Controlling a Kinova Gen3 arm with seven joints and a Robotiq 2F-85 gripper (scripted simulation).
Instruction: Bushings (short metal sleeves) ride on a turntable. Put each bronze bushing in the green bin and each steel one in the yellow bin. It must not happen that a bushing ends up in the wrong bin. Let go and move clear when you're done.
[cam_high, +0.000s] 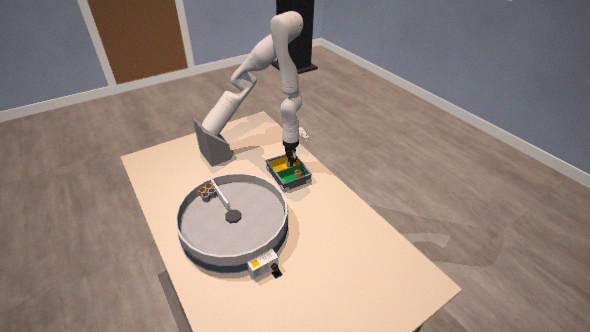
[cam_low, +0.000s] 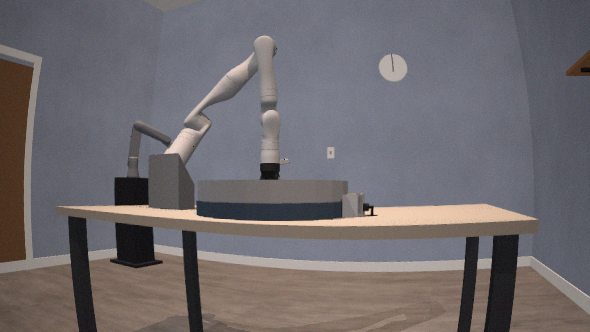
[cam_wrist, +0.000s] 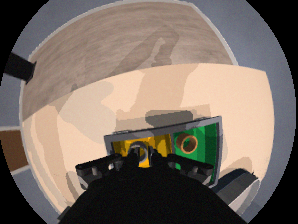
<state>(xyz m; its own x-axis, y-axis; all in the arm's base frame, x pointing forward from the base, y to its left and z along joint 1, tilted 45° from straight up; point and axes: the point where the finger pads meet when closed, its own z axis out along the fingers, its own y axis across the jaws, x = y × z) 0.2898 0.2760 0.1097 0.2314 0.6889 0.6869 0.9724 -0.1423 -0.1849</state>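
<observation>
Right now my hand is 40 mm short of the bin, 40 mm to the left of it and 10 mm above it. Round my hand: grey turntable 190 mm ahead, 380 mm to the right, 20 mm above.
</observation>
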